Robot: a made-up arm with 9 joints.
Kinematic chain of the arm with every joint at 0, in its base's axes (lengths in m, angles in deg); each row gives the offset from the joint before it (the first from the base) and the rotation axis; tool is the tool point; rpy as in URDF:
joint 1: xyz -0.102 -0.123 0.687 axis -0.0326 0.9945 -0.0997
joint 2: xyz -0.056 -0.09 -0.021 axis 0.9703 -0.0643 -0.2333
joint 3: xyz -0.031 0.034 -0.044 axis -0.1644 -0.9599 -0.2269
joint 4: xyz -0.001 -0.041 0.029 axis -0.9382 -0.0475 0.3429
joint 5: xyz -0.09 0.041 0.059 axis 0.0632 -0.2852 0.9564
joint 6: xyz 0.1 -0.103 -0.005 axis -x
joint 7: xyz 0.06 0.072 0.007 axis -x
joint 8: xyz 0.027 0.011 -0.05 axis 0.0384 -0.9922 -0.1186
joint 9: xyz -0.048 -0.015 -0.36 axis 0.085 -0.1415 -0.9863
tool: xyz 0.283 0.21 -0.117 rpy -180 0 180
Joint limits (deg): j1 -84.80..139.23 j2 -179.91..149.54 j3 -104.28..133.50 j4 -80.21..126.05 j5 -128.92..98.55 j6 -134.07..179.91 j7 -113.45..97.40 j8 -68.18..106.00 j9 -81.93..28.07
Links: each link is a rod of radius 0.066 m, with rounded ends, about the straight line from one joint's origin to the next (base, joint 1, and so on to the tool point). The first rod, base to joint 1, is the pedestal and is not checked.
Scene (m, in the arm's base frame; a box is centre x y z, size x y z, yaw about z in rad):
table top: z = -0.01
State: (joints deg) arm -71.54 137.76 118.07 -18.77 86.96 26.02 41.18 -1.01 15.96
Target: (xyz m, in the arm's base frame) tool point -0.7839 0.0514 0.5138
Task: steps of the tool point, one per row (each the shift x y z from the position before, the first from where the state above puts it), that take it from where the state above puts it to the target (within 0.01 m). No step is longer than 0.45 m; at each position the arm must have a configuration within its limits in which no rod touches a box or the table.
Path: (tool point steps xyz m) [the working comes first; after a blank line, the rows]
Joints at the target: -44.37 132.26 133.50 -34.57 85.68 59.49 80.21 -29.95 28.07
Straight joint move there: clear.

1: -0.2543 0.2153 -0.1416
2: -0.2282 0.3203 0.0673
3: -0.0477 0.3385 0.2283

